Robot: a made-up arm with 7 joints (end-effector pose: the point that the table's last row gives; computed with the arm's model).
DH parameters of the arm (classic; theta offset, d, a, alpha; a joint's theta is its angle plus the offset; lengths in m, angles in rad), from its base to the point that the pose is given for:
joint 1: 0 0.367 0 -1.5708
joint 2: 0 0 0 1.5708
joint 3: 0 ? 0.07 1.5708
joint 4: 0 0 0.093 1.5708
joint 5: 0 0.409 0 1.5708
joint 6: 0 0 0.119 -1.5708
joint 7: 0 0.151 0 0
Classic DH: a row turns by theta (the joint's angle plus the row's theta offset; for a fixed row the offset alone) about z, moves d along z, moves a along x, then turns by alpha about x.
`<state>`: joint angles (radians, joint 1 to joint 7).
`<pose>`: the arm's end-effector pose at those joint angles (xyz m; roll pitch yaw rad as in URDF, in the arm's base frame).
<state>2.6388 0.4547 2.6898 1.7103 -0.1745 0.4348 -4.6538</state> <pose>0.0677 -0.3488 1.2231 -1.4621 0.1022 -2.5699</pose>
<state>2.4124 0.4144 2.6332 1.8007 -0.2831 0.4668 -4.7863</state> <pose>-0.0353 -0.3620 1.2410 -1.4528 -0.1118 -2.9381</pose>
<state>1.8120 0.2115 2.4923 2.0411 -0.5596 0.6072 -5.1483</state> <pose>-0.2595 -0.3398 1.2581 -1.4841 -0.7550 2.3654</pose>
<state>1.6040 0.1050 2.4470 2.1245 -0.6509 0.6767 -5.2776</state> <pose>-0.3314 -0.3294 1.2503 -1.5040 -1.0129 2.0333</pose>
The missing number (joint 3, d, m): 0.451
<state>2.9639 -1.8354 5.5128 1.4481 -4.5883 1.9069 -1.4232</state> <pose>0.6619 0.1403 0.7379 1.1866 0.1230 0.0598</pose>
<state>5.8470 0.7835 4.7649 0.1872 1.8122 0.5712 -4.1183</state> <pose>-0.1945 -0.2065 0.2830 -3.1416 0.3207 0.5097</pose>
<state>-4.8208 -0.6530 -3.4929 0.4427 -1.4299 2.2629 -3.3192</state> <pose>-0.3075 -0.2110 0.3246 0.3018 -0.5921 -0.8874</pose>
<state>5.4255 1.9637 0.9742 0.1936 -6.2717 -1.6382 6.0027</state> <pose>0.3050 0.0950 0.0966 -2.2257 0.0165 -0.9043</pose>
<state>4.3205 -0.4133 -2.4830 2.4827 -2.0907 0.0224 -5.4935</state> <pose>-0.0657 0.6679 1.1093 0.9252 -0.4799 -2.7670</pose>
